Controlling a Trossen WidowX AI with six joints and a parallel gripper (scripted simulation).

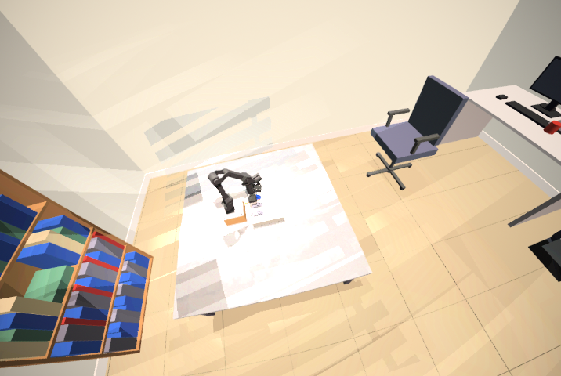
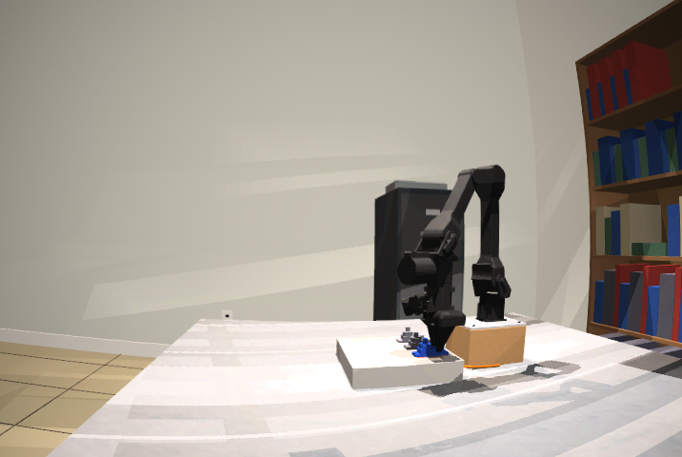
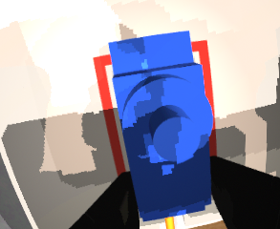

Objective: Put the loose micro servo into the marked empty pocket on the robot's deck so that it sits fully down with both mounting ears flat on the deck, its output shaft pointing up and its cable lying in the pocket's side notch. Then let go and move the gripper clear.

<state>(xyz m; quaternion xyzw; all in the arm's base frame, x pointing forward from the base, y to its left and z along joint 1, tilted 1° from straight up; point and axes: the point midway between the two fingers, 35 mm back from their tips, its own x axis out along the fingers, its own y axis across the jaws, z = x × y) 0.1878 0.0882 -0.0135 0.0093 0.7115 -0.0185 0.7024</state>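
Now: gripper tip 120 mm short of the pale deck block, 80 mm to the left of it and 30 mm above it.
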